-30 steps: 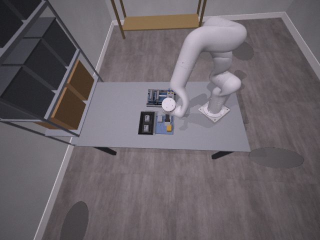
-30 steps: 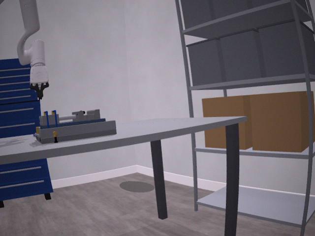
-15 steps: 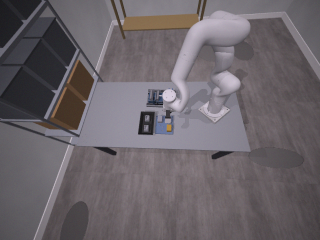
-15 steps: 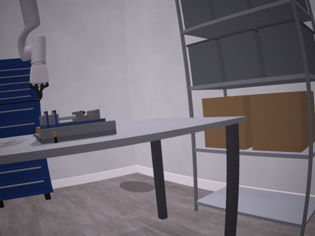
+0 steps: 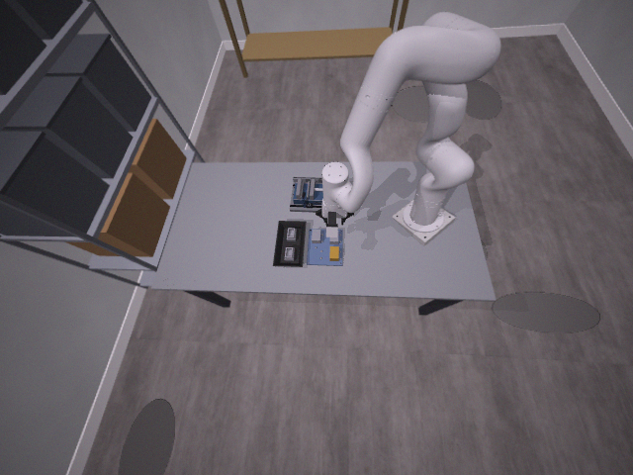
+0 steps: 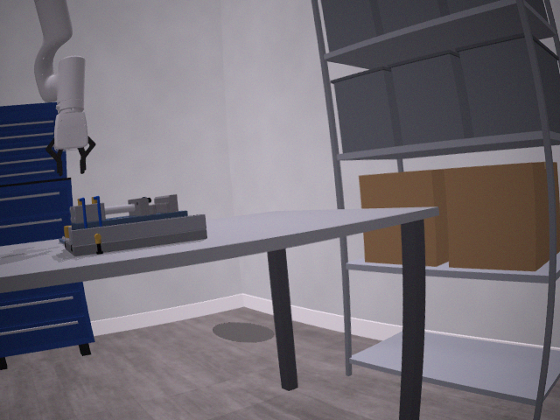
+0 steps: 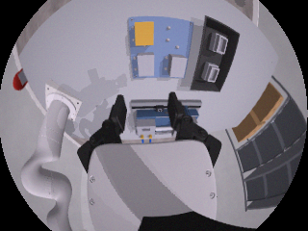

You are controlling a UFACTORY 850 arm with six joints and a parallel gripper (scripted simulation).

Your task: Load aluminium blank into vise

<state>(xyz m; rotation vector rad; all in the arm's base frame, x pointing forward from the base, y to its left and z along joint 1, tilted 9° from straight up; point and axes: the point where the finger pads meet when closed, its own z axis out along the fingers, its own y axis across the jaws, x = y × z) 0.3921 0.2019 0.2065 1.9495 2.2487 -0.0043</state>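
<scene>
The brass blank is 1 cm behind my hand, 8 cm to the left of it and 17 cm below it.
</scene>
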